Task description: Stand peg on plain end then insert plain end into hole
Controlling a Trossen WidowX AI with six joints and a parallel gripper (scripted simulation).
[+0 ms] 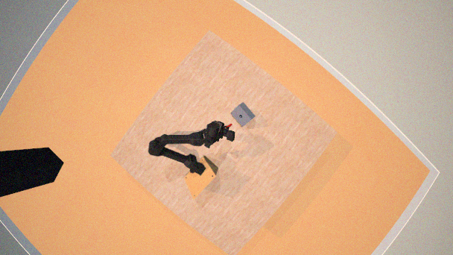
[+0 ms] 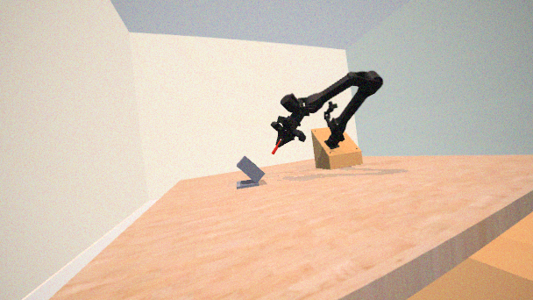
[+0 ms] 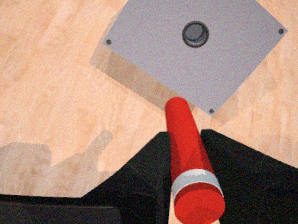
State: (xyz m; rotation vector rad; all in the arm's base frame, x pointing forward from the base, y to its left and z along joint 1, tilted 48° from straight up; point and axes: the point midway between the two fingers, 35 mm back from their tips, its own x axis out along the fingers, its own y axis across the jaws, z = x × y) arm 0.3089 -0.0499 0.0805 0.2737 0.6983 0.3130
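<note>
The grey sloped panel is 130 mm ahead of my gripper tip, 30 mm to the right of it and 80 mm below it. From my gripper tip the other things lie so: peg 10 mm behind, 10 mm above.
</note>
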